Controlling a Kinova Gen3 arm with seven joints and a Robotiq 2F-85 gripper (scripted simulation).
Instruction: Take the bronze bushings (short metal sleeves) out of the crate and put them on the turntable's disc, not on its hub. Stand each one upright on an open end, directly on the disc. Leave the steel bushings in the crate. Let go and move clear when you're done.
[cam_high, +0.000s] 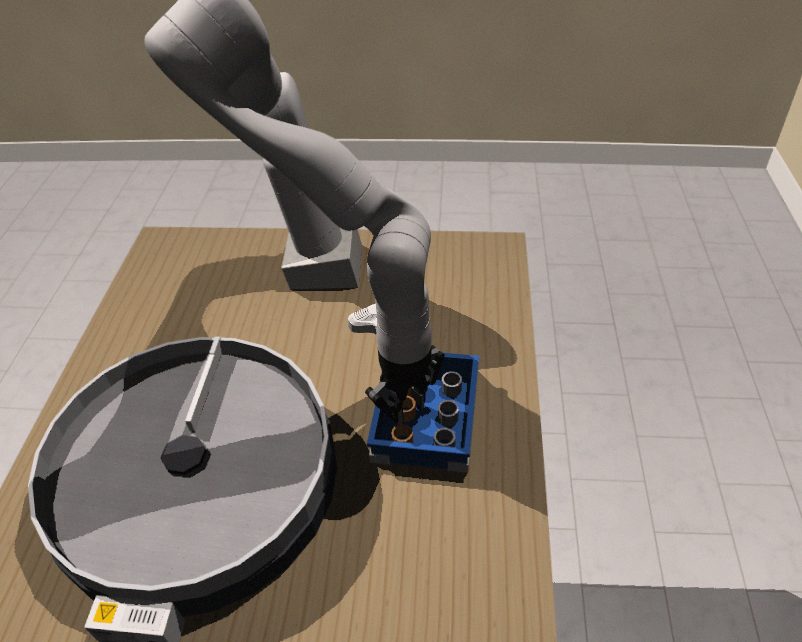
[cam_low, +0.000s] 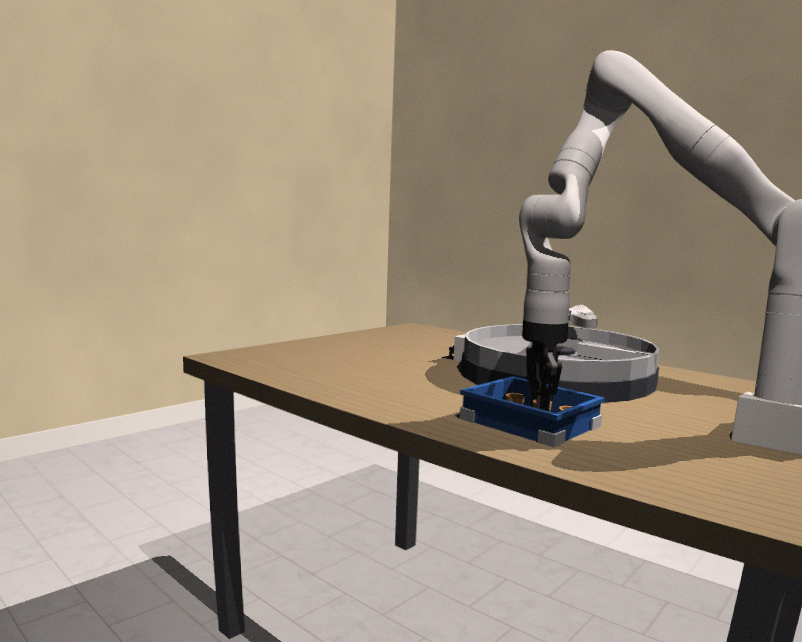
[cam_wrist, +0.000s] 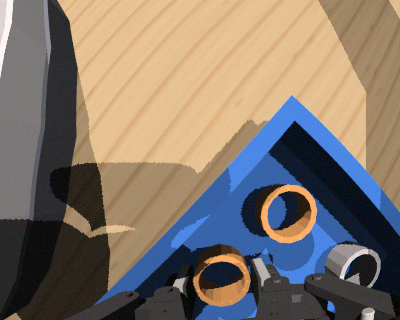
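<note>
Now: hand 30 mm to the right of the blue crate. From my hand the other things lie so: grey turntable disc (150 mm ahead, 300 mm to the right, 20 mm above).
</note>
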